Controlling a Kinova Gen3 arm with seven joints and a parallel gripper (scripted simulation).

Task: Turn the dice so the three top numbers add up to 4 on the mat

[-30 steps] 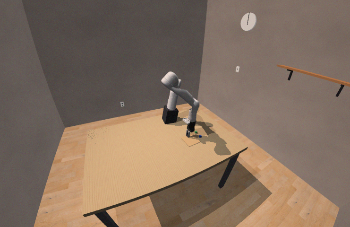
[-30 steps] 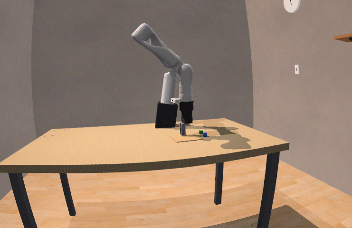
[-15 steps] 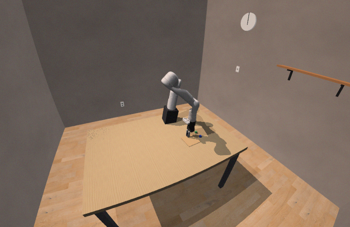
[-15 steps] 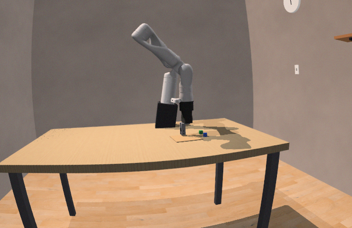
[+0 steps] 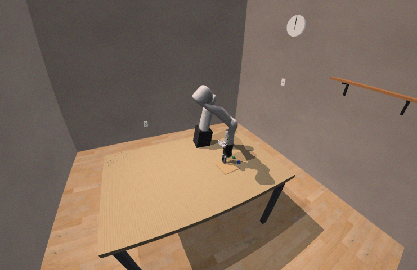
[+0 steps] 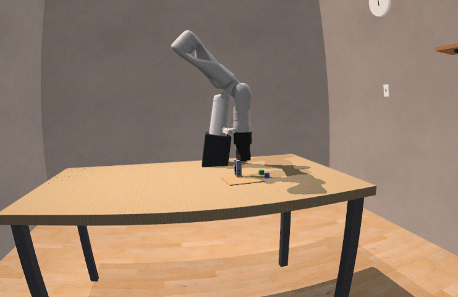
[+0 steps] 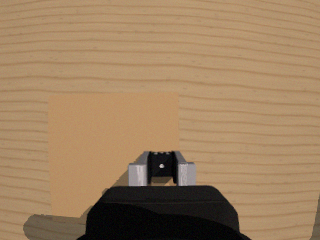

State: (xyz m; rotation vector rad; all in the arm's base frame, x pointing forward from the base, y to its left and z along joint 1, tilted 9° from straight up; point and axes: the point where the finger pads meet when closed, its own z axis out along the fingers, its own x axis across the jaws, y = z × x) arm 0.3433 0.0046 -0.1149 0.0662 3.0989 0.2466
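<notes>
My gripper is now 1 cm above the black die. From my hand the other things lie so: tan mat 5 cm ahead, 3 cm below; then blue die 7 cm ahead, 10 cm to the left, 2 cm below; then green die 1 cm behind, 11 cm to the left, 2 cm below.
</notes>
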